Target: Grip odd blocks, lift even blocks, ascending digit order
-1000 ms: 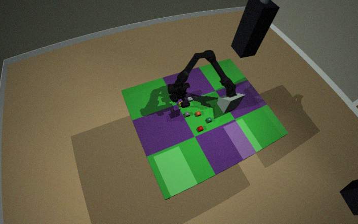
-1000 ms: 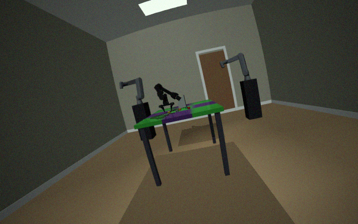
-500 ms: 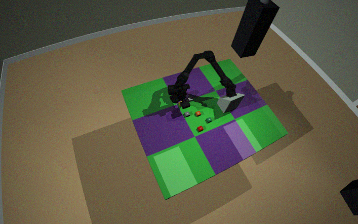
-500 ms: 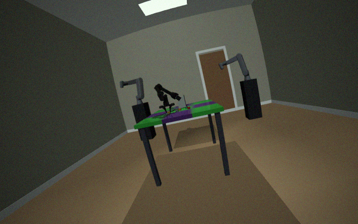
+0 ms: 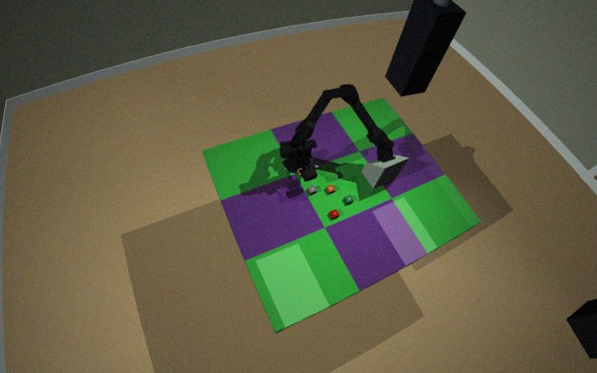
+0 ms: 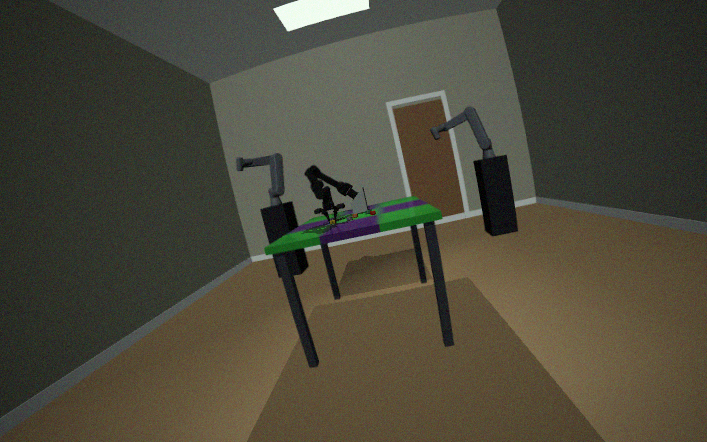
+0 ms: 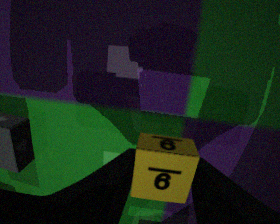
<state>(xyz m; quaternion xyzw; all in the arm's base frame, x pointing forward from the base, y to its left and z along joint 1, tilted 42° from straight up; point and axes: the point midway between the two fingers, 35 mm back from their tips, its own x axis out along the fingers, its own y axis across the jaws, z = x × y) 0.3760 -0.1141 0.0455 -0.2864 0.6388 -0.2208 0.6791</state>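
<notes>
Now: gripper tip 1 cm past the yellow block. Round my gripper tip: grey block 2 cm behind, 11 cm to the left; then white block 9 cm behind, 1 cm to the right; then red block 6 cm behind, 25 cm to the left.
</notes>
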